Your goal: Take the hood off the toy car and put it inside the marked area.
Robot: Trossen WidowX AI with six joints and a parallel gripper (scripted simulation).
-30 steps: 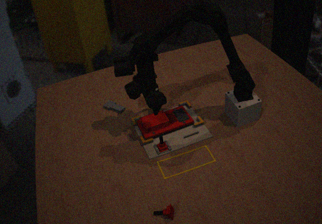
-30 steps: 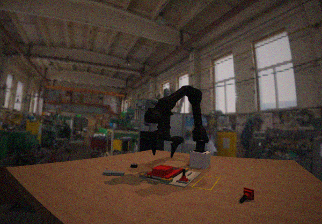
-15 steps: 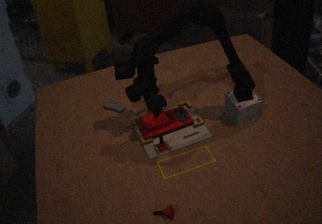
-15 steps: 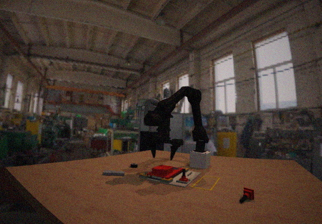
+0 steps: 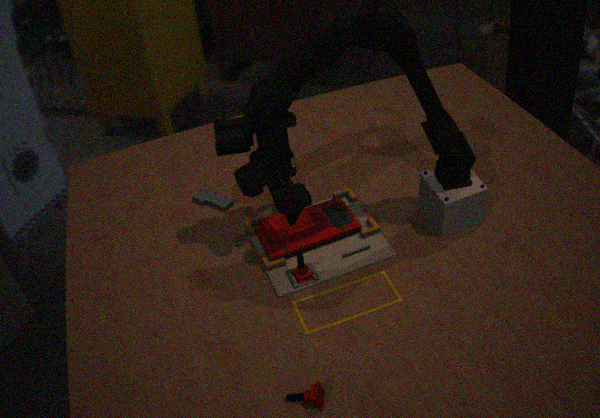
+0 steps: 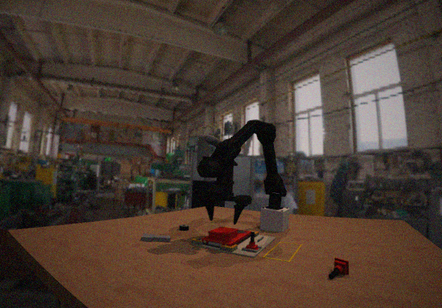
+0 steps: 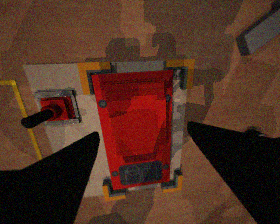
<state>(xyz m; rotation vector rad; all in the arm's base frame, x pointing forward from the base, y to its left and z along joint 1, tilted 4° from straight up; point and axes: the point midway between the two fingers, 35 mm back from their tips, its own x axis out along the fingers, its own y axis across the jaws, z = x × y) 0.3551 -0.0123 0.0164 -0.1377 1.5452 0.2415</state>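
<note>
Now: gripper tip 40 mm above the red hood.
</note>
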